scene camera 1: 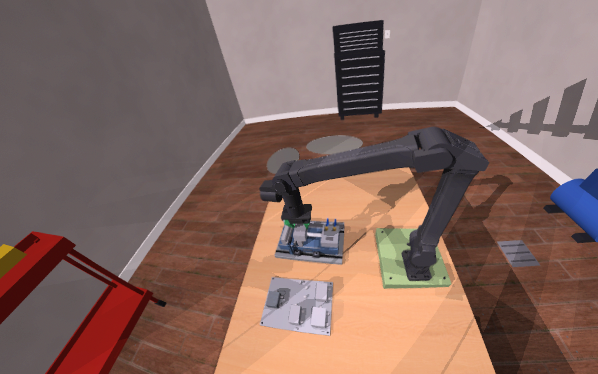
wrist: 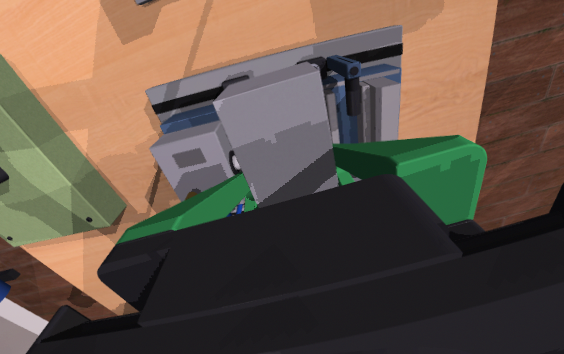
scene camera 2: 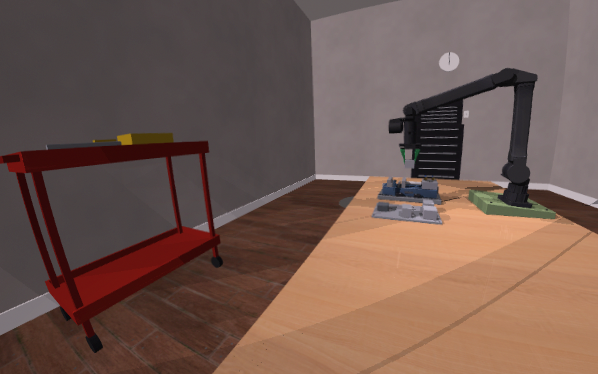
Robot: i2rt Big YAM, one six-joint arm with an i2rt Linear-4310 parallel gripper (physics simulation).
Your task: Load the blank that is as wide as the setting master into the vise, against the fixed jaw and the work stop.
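Pixels of known places: gripper, fingertip midpoint: (scene camera 1: 301, 228) (wrist: 291, 166) (scene camera 2: 409, 163); arm's base, link origin: (scene camera 1: 415, 265) (scene camera 2: 513, 202).
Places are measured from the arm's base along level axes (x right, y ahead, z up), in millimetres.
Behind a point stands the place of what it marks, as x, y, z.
Note:
My gripper (scene camera 1: 297, 224) @[92, 433, 145] (scene camera 2: 410, 157) @[92, 433, 145] (wrist: 291, 166) @[92, 433, 145] is shut on a light grey rectangular blank (scene camera 1: 300, 234) @[49, 430, 164] (scene camera 2: 410, 163) @[43, 432, 151] (wrist: 280, 125) @[60, 437, 164], between its green fingers. The blank hangs above the blue and grey vise (scene camera 1: 314, 248) @[78, 397, 18] (scene camera 2: 419, 192) @[74, 379, 6] (wrist: 187, 120) @[72, 332, 22], with a gap below it in scene camera 2. In the wrist view it hides the vise's middle; a grey jaw (wrist: 386, 107) shows right of it, and a dark blue handle-like part (wrist: 344, 66) @[68, 494, 54] beyond it. A grey plate (scene camera 1: 276, 318) @[-196, 525, -30] (scene camera 2: 393, 215) @[-202, 501, -30] holds several blocks, one darker (scene camera 1: 273, 299) @[-135, 541, -5] (scene camera 2: 383, 205) @[-157, 543, -5]. I cannot tell which is the setting master.
The plate and vise stand on the wooden table (scene camera 1: 400, 325) @[-201, 90, -38] (scene camera 2: 400, 280) @[-615, 483, -38]. The arm's green base plate (scene camera 1: 392, 270) @[-19, 94, 7] (scene camera 2: 500, 209) @[-72, 78, -13] (wrist: 55, 185) @[91, 102, 9] is to the vise's right in scene camera 1. A red cart (scene camera 1: 107, 325) (scene camera 2: 145, 262) stands on the floor left of the table.

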